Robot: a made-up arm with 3 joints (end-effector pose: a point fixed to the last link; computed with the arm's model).
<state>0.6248 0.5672 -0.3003</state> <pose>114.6 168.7 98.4 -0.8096 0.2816 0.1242 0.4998</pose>
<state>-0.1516 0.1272 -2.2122</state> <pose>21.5 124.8 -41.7 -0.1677 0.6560 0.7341 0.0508</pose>
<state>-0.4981 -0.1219 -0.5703</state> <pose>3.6 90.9 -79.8 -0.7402 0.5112 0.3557 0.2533</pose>
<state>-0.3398 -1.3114 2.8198</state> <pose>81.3 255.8 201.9 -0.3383 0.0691 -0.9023 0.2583</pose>
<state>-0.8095 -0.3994 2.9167</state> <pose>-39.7 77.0 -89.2 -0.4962 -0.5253 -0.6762 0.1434</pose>
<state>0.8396 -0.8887 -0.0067</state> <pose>43.0 172.3 477.9 -0.2253 0.0303 0.2117 0.9505</pose>
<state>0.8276 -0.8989 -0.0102</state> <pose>43.8 173.4 476.6 -0.2253 0.0321 0.2152 0.9497</pose>
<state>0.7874 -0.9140 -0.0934</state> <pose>47.3 180.9 469.0 -0.2348 0.0311 0.2577 0.9367</pose>
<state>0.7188 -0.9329 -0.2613</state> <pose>53.2 194.7 454.2 -0.2504 0.0289 0.3403 0.9059</pose>
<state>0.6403 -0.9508 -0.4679</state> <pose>59.0 210.2 435.5 -0.2625 0.0283 0.4381 0.8593</pose>
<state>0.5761 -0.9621 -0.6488</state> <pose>62.9 222.4 418.6 -0.2666 0.0298 0.5196 0.8112</pose>
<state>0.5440 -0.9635 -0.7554</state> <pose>64.5 228.8 409.1 -0.2667 0.0306 0.5651 0.7801</pose>
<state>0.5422 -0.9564 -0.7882</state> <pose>64.5 230.3 407.0 -0.2675 0.0297 0.5779 0.7705</pose>
